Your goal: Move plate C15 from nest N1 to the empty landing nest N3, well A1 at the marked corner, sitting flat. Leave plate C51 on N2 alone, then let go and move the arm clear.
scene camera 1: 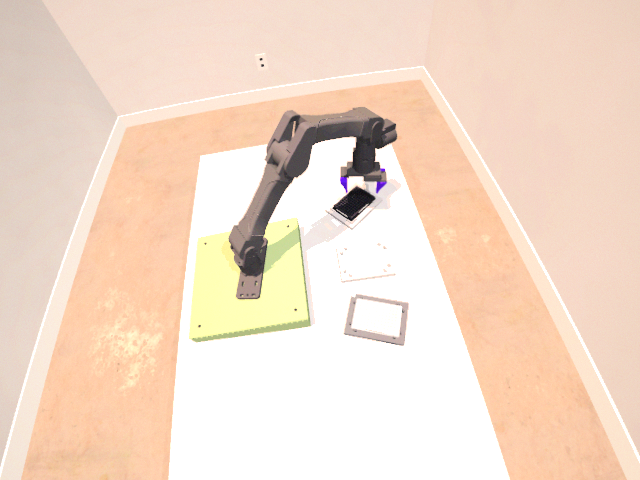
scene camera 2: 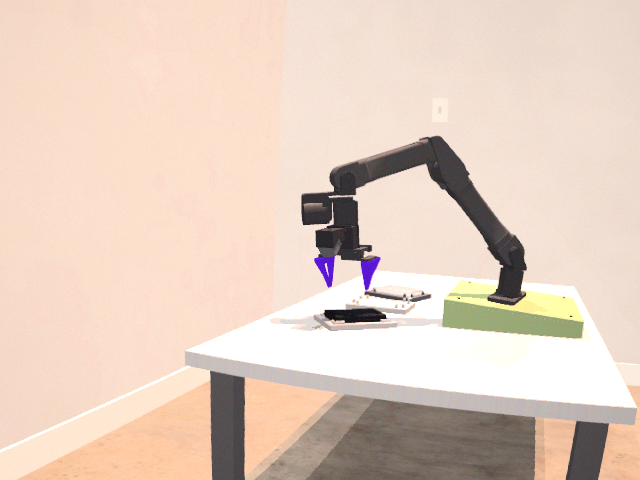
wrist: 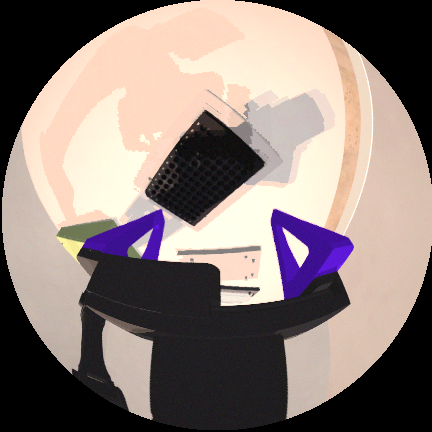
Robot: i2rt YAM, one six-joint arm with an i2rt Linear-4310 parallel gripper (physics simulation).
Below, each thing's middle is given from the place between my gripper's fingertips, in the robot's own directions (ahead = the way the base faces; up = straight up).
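You'd find my hand 6 cm above the black perforated plate (scene camera 1: pixel 357 200), 1 cm to the right of it and 2 cm past it. There's a framed white plate (scene camera 1: pixel 371 316) too, and that's 6 cm below my hand, 40 cm to the right of it and 3 cm ahead of it.
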